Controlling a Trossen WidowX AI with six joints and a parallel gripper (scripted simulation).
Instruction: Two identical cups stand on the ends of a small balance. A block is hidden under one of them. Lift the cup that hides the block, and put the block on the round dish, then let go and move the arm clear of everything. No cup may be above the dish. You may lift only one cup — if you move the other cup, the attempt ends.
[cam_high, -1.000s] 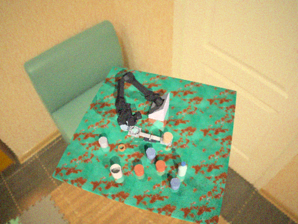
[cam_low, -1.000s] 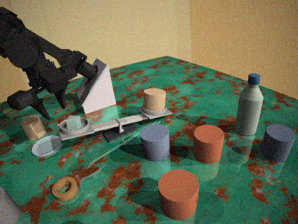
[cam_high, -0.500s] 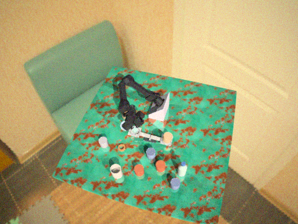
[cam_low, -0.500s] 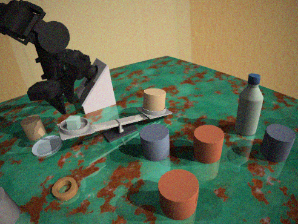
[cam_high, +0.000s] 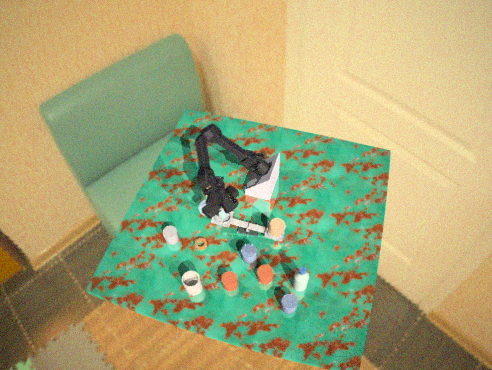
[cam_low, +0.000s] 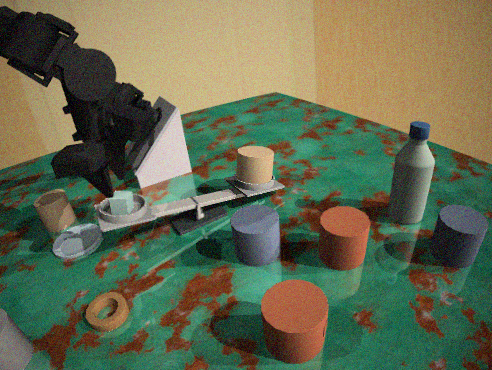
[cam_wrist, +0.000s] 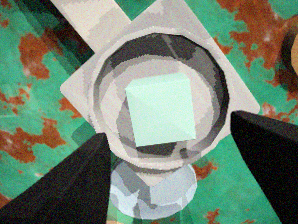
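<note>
Now: the pale green block 3 cm below my gripper tip. The rest, counted from my gripper tip: balance beam: 2 cm behind, 12 cm to the left, 8 cm below; then grey cylinder: 19 cm ahead, 19 cm to the right, 8 cm below; then round dish: 6 cm behind, 12 cm to the right, 11 cm below.
</note>
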